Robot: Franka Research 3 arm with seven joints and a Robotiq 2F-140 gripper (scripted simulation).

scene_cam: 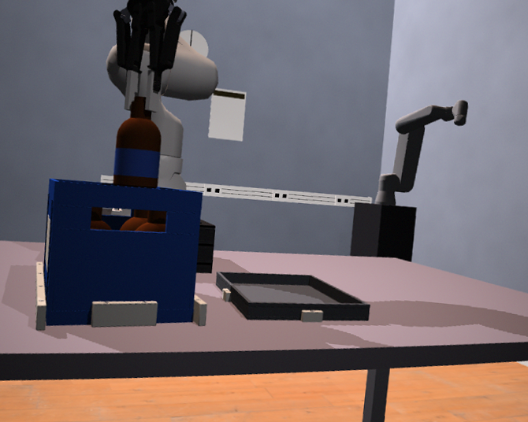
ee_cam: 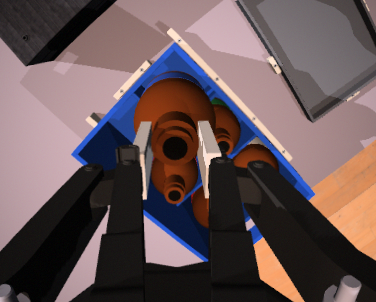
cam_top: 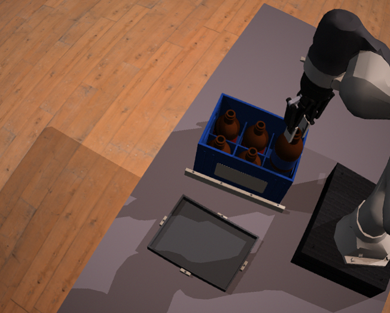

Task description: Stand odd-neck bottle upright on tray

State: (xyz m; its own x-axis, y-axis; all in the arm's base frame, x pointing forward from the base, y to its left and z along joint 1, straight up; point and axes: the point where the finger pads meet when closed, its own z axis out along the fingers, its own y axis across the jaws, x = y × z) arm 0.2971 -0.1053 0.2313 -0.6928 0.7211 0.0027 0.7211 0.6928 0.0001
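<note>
My hand is 90 mm above the bottle. The rest, counted from my hand: crate (90 mm ahead, 50 mm to the right, 250 mm below); then dark tray (120 mm ahead, 240 mm to the left, 320 mm below).
</note>
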